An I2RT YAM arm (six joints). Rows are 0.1 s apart.
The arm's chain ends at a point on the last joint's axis. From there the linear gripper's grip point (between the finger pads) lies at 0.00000 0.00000 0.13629 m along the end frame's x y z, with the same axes.
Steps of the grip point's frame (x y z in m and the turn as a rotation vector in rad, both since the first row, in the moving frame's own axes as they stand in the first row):
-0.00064 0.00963 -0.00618 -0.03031 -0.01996 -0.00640
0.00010 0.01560 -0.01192 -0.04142 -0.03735 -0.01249
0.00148 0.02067 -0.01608 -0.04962 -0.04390 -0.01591
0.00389 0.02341 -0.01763 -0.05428 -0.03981 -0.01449
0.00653 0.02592 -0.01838 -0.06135 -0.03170 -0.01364
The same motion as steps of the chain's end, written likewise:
0.00207 0.00549 -0.00609 -0.03031 -0.01996 -0.00640
0.00515 0.00993 -0.01171 -0.04142 -0.03735 -0.01249
0.00740 0.01386 -0.01578 -0.04962 -0.04390 -0.01591
0.00926 0.01598 -0.01732 -0.05428 -0.03981 -0.01449
0.01079 0.01754 -0.01806 -0.06135 -0.03170 -0.01364

